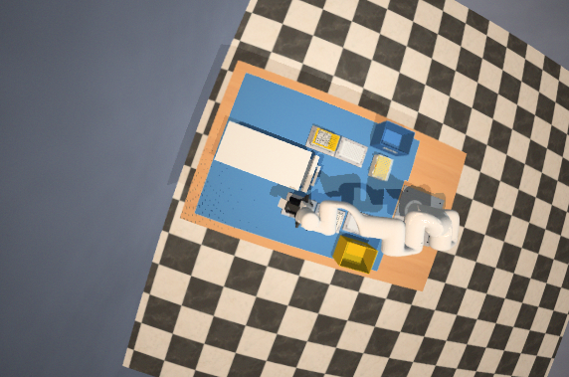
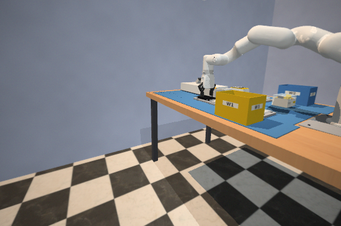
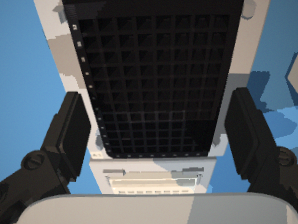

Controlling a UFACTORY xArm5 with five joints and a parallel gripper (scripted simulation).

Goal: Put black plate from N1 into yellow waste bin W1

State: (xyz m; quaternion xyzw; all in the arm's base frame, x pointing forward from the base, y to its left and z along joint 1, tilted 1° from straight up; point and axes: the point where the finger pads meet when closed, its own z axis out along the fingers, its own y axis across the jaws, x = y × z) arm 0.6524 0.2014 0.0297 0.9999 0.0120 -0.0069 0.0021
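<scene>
Right now my hand is 20 mm above the black plate. Round my hand: drawer (120 mm ahead, 190 mm to the right, 20 mm below); white cooler (190 mm ahead, 190 mm to the right, 10 mm below); white plate (170 mm behind, 20 mm below).
</scene>
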